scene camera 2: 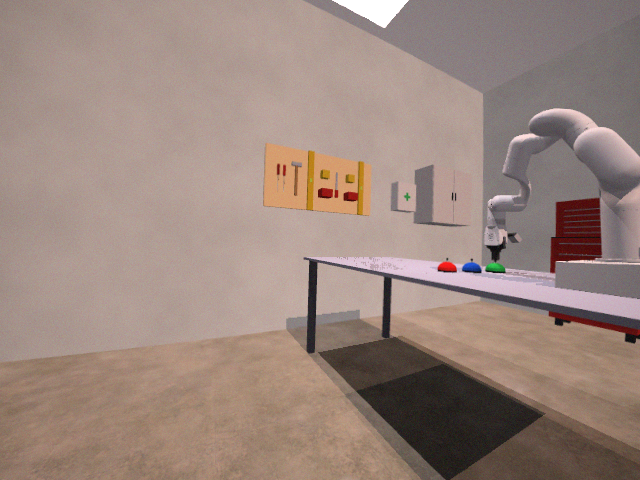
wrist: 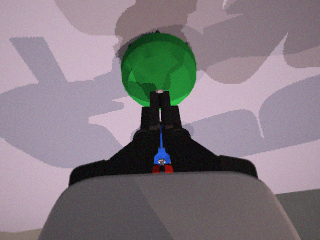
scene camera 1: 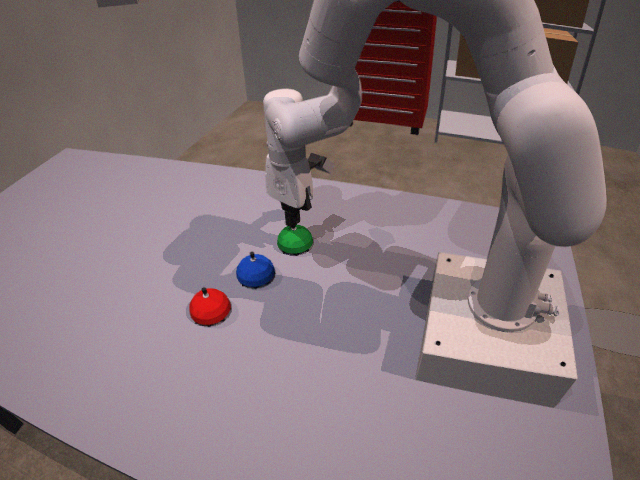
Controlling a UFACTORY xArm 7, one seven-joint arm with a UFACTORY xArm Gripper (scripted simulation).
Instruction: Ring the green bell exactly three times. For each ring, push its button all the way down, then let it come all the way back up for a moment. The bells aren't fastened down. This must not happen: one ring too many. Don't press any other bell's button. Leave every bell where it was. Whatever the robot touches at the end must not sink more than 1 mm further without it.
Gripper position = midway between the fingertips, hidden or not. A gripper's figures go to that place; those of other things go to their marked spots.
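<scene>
A green bell (scene camera 1: 298, 239) is there, 920 mm from the lens. My own gripper (scene camera 1: 293, 223) is 930 mm from the lens.
</scene>
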